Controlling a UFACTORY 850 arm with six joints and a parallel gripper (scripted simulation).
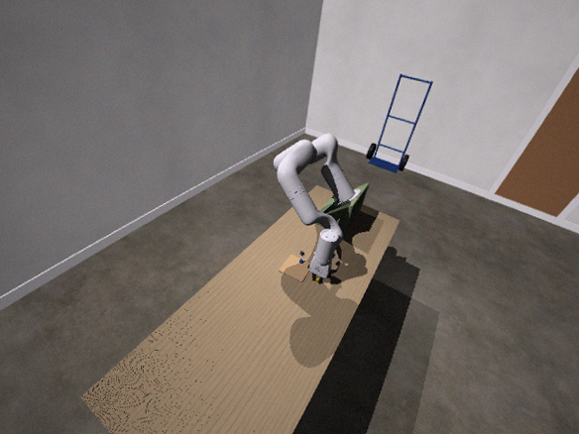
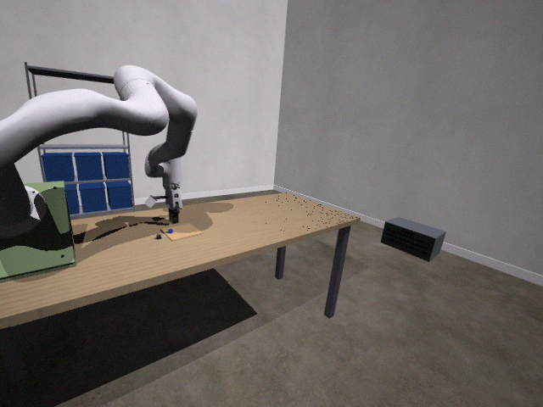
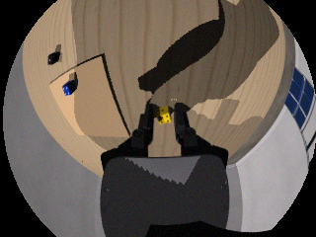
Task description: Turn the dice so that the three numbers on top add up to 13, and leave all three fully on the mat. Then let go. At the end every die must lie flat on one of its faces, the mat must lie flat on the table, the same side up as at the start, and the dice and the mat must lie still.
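Now: hand 1 cm above the yellow die. From my hand the other things lie so: black die 11 cm behind, 16 cm to the right, 1 cm below; blue die 5 cm behind, 13 cm to the right, 1 cm below; tan mat 13 cm to the right, 2 cm below.
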